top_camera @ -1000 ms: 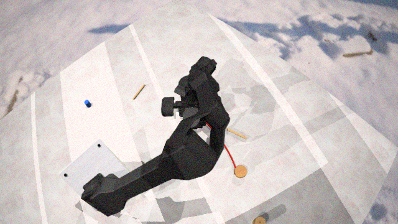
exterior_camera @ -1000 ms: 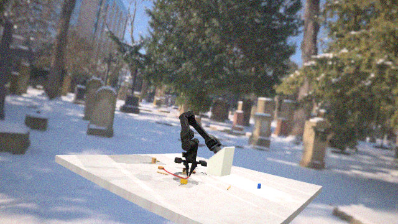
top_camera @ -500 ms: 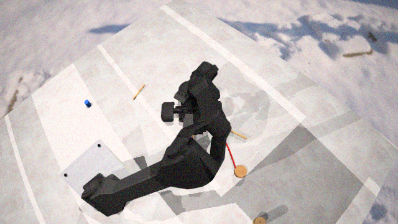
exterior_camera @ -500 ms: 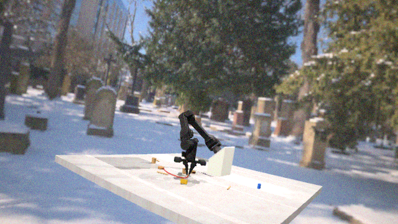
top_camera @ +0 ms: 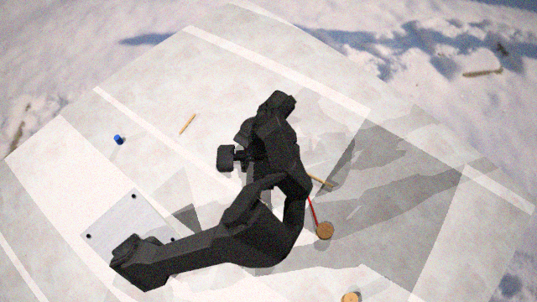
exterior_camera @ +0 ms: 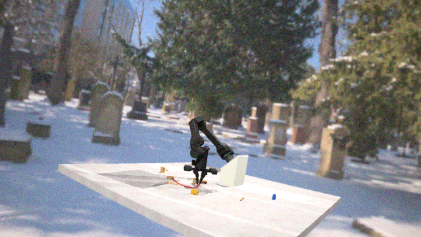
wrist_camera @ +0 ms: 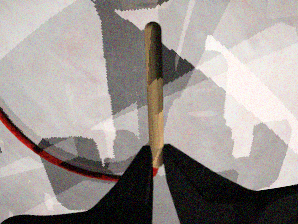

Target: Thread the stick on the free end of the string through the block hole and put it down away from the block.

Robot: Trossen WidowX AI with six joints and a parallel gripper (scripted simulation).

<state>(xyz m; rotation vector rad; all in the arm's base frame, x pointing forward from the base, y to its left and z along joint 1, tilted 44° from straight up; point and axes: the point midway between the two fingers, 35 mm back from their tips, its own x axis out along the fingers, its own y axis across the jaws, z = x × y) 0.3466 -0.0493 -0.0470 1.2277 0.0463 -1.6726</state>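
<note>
The wooden block is 7 cm to the right of my gripper tip and 7 cm behind it. Also, from my gripper tip: yellow piece: 14 cm ahead, 9 cm to the left; round wooden button: 21 cm to the right, 1 cm below; blue cylinder: 37 cm to the left, 22 cm behind.
</note>
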